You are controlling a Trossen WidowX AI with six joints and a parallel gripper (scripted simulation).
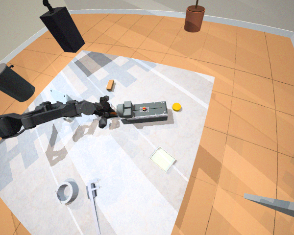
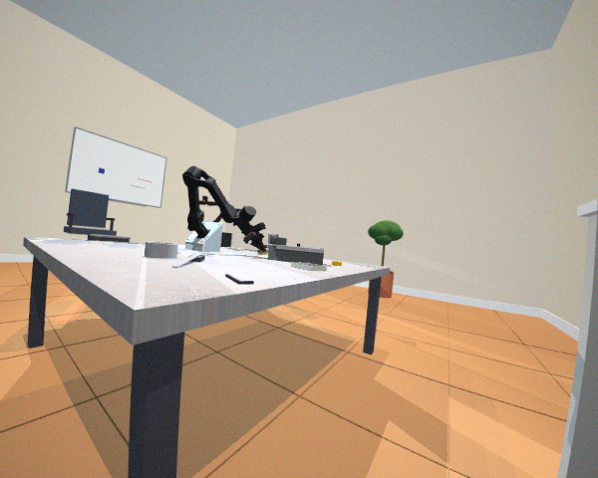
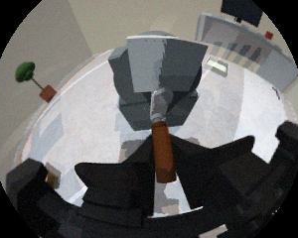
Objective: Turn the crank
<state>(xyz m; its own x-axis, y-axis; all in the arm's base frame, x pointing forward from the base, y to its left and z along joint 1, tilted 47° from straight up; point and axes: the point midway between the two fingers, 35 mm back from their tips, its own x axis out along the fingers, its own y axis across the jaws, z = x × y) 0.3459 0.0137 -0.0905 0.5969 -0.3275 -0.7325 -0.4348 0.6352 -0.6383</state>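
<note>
Now: gripper tip 20 mm below the orange-brown crank handle, 20 mm past it and 10 mm to the left of it. The rest, counted from my gripper tip: tan block (210 mm to the left, 180 mm behind, 20 mm below); then pale square tile (320 mm ahead, 140 mm to the right, 30 mm below); then red pointer (150 mm ahead, 60 mm to the left, 50 mm above).
</note>
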